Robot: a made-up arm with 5 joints.
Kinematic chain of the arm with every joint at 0, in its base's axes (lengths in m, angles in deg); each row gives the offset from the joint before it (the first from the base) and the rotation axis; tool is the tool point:
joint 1: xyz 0 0 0.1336 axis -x
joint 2: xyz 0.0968 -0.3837 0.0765 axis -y
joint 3: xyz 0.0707 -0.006 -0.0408 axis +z
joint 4: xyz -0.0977 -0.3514 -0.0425 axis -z
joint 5: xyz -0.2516 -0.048 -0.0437 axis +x
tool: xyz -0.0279 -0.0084 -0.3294
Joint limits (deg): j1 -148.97..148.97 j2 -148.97..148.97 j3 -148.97..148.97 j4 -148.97..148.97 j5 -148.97..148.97
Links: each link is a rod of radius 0.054 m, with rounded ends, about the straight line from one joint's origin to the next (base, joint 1, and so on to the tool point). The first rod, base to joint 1, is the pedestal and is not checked.
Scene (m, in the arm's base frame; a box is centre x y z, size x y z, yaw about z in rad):
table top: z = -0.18
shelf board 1: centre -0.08 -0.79 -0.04 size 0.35 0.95 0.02 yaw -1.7
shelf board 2: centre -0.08 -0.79 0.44 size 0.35 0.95 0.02 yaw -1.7
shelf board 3: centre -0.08 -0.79 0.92 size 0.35 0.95 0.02 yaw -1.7
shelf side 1: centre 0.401 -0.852 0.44 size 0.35 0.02 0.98 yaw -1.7
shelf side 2: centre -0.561 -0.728 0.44 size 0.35 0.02 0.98 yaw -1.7
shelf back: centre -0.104 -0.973 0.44 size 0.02 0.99 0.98 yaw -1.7
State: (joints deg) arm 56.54 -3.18 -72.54 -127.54 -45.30
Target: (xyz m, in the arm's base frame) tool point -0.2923 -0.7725 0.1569
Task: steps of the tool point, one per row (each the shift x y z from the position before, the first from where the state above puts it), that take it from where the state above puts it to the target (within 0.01 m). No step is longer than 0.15 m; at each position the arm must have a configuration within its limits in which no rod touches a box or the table.
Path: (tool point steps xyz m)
1: 0.0003 0.0748 0.0063
2: 0.0094 0.0717 -0.0009
3: 0.0181 0.0681 -0.0054
4: -0.0704 -0.0158 -0.0971
5: -0.0497 0.0022 -0.1214
6: -0.0215 0.0239 -0.1369
7: 0.0122 0.0472 -0.1401
8: -0.0438 -0.0631 0.0192
9: -0.0283 -0.0723 0.0147
10: -0.0110 -0.0802 0.0048
11: 0.0073 -0.0850 -0.0100
12: 0.0257 -0.0852 -0.0287

